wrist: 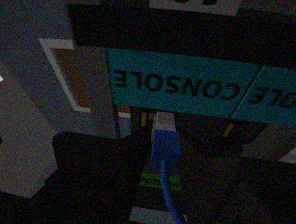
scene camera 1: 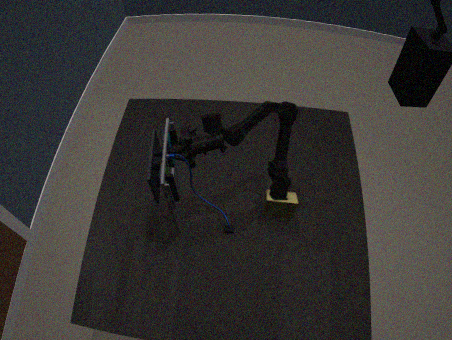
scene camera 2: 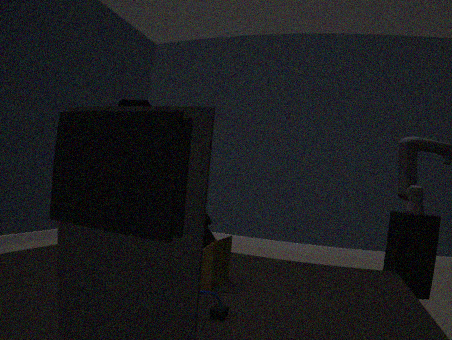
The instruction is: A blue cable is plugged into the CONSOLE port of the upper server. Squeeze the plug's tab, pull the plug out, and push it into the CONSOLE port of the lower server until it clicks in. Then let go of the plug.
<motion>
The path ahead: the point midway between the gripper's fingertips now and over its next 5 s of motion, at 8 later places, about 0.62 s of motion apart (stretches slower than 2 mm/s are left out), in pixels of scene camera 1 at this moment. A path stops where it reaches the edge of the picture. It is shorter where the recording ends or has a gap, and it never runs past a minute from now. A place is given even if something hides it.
The gripper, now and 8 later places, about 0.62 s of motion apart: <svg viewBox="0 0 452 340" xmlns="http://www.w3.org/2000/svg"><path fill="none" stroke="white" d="M165 154L169 154L172 154L176 155L180 155L184 155L186 157L189 169L187 168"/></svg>
</motion>
